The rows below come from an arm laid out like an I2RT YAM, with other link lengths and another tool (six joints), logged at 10 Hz.
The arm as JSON. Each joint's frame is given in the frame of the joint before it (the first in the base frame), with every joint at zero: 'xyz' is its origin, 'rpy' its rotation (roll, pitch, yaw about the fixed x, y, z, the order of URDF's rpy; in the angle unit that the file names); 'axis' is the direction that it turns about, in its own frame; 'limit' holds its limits. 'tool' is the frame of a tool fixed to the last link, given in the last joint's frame.
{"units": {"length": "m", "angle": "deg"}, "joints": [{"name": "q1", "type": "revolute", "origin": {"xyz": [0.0, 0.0, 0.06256], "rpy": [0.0, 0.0, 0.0]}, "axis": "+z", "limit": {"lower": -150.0, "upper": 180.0}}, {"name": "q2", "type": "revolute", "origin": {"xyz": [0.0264, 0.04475, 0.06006], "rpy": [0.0, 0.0, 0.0]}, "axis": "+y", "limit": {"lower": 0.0, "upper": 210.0}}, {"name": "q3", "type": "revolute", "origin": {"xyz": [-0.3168, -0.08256, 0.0], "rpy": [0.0, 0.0, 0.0]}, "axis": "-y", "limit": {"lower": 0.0, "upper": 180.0}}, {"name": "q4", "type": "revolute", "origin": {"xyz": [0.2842, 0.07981, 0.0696], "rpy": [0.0, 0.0, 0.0]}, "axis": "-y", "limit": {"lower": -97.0, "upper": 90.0}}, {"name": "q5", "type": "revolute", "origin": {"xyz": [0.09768, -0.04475, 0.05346], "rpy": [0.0, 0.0, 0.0]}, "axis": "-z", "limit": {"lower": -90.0, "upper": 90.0}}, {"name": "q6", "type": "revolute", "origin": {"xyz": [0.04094, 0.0, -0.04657], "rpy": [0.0, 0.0, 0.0]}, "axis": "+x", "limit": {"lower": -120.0, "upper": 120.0}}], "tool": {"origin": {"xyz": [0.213, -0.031, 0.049], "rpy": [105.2, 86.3, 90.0]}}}
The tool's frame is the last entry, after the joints.
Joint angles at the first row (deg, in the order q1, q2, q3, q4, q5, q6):
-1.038 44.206 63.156 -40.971 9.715 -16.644
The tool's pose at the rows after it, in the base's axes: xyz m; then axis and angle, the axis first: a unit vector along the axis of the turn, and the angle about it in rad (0 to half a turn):
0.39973 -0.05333 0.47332 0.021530 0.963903 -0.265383 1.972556
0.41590 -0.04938 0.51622 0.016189 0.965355 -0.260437 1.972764
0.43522 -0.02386 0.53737 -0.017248 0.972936 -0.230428 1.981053
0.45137 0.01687 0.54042 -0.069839 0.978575 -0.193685 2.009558
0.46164 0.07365 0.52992 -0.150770 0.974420 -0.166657 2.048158
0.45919 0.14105 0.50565 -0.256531 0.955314 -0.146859 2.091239
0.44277 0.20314 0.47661 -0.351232 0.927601 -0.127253 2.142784
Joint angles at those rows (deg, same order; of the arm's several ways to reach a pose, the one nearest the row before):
-1.015 50.063 74.171 -46.019 6.307 -16.622
-0.602 57.451 86.717 -51.375 6.021 -16.601
1.671 64.030 96.881 -56.468 4.097 -16.623
5.913 69.778 105.011 -61.735 2.613 -16.906
12.382 74.609 110.564 -66.085 2.459 -18.939
19.814 77.625 112.050 -68.664 2.437 -22.982
27.004 79.635 112.026 -71.002 2.524 -26.261

